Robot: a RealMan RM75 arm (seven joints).
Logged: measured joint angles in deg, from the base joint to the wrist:
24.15 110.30 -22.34 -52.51 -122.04 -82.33 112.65
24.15 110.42 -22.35 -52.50 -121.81 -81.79 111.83
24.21 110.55 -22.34 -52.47 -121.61 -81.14 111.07
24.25 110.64 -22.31 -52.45 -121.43 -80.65 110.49
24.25 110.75 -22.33 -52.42 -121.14 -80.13 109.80
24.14 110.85 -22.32 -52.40 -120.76 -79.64 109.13
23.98 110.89 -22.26 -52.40 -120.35 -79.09 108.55
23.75 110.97 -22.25 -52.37 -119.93 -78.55 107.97
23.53 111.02 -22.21 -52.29 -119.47 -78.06 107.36
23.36 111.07 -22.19 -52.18 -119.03 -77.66 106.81
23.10 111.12 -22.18 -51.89 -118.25 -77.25 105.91
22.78 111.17 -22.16 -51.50 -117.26 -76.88 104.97
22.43 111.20 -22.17 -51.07 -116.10 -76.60 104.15
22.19 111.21 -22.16 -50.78 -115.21 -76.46 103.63
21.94 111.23 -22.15 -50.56 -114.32 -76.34 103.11
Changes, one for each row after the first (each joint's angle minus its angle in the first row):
0.00 0.12 -0.01 0.01 0.23 0.54 -0.82
0.06 0.25 0.00 0.04 0.43 1.19 -1.58
0.10 0.34 0.03 0.06 0.61 1.68 -2.16
0.10 0.45 0.01 0.09 0.90 2.20 -2.85
-0.01 0.55 0.02 0.11 1.28 2.69 -3.52
-0.17 0.59 0.08 0.11 1.69 3.24 -4.10
-0.40 0.67 0.09 0.14 2.11 3.78 -4.68
-0.62 0.72 0.13 0.22 2.57 4.27 -5.29
-0.79 0.77 0.15 0.33 3.01 4.67 -5.84
-1.05 0.82 0.16 0.62 3.79 5.08 -6.74
-1.37 0.87 0.18 1.01 4.78 5.45 -7.68
-1.72 0.90 0.17 1.44 5.94 5.73 -8.50
-1.96 0.91 0.18 1.73 6.83 5.87 -9.02
-2.21 0.93 0.19 1.95 7.72 5.99 -9.54

